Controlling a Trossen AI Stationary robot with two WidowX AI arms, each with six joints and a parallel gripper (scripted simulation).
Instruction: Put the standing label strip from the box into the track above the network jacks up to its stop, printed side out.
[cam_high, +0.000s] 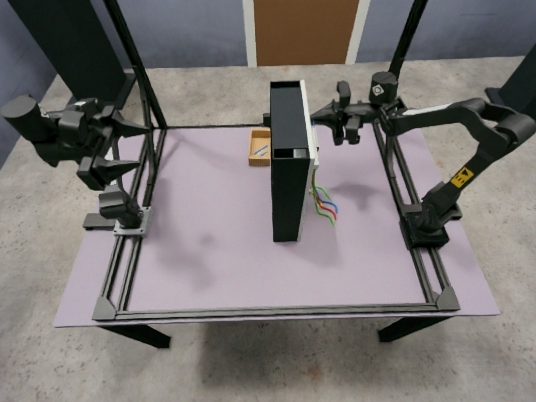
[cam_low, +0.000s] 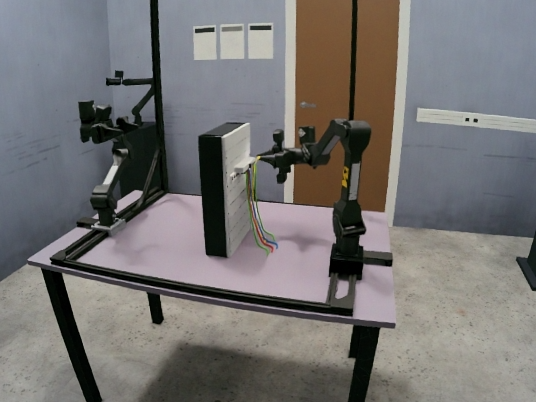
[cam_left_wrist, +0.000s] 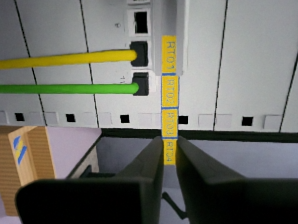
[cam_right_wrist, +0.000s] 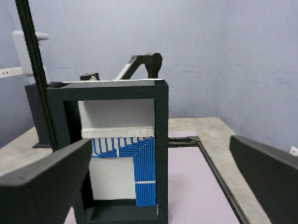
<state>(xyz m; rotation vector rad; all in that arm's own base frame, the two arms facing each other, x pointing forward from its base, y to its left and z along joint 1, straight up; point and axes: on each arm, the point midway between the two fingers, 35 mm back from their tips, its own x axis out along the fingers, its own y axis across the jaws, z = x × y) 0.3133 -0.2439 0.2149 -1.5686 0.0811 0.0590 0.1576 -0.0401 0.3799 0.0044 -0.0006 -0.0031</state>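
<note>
The yellow label strip lies 3 cm ahead of my left hand and 2 cm to the right of it. Also, from my left hand: white jack panel 13 cm ahead, 8 cm below, 6 cm to the right.
</note>
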